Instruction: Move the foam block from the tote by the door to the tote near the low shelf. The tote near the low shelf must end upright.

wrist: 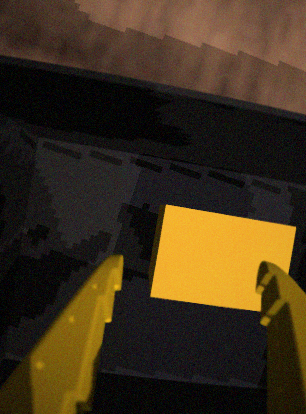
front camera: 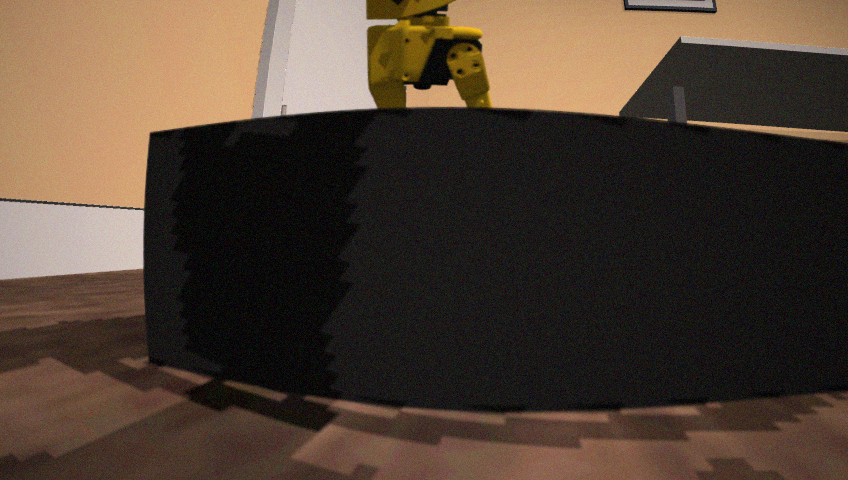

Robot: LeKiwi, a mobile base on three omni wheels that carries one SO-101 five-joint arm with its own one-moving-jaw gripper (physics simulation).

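Frame: origin at the arm's base, x right, y ahead, z up, level; centimetres.
Seen in the pictures: hand, its tool point: [wrist: 122, 267].
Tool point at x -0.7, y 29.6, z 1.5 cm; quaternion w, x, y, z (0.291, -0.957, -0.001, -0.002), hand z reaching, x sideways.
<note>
Pixels of each thing's top centre, then the offset from my tool point to it. "*": a spot on its surface instead. Level surfaces: height alone.
- black tote, centre of its top: [wrist: 246, 360] [front camera: 496, 166] dx +4.9, dy -3.8, dz -0.4 cm
- orange-yellow foam block, centre of its top: [wrist: 225, 261] dx +6.2, dy -1.2, dz -5.6 cm
- white lower band, a spot on its surface: [front camera: 65, 237] * dx -43.0, dy +9.0, dz -5.8 cm
- Brown wooden floor, height of its surface: dz -10.4 cm
A black tote [front camera: 535, 255] [wrist: 230, 135] stands upright on the floor, close in front of the base. The orange-yellow foam block [wrist: 220, 257] lies inside it, right of the middle in the wrist view. My gripper [wrist: 190, 265] is open, with a wide gap between its two yellow jaws, and it is empty. The right jaw's tip overlaps the block's right part in the wrist view; the left jaw's tip is apart from the block, to its left. In the front view the jaws reach down behind the tote's near wall, which hides their tips and the block. Which tote this is, I cannot tell.
A dark grey panel with a light top edge [front camera: 749, 83] is at the right, beyond the tote. A white door-like panel [front camera: 327, 59] stands behind the arm. An orange wall [front camera: 119, 89] with a white lower band [front camera: 65, 237] is at the left. Brown wooden floor [front camera: 238, 440] lies around the tote.
</note>
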